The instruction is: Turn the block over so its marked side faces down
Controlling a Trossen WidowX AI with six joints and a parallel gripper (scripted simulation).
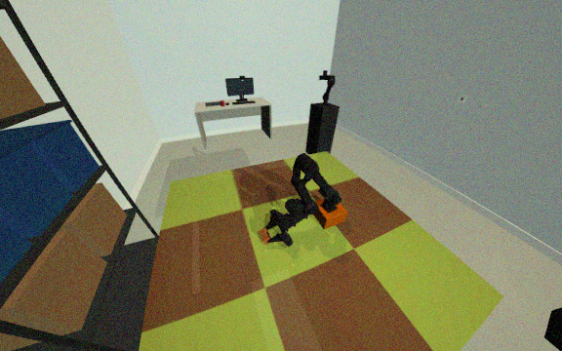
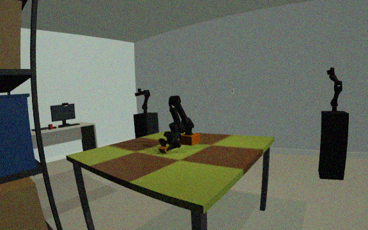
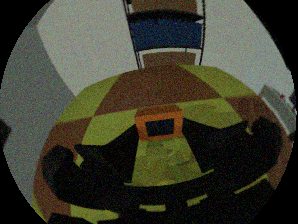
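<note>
Now: the orange block 1 cm behind my gripper tip.
</note>
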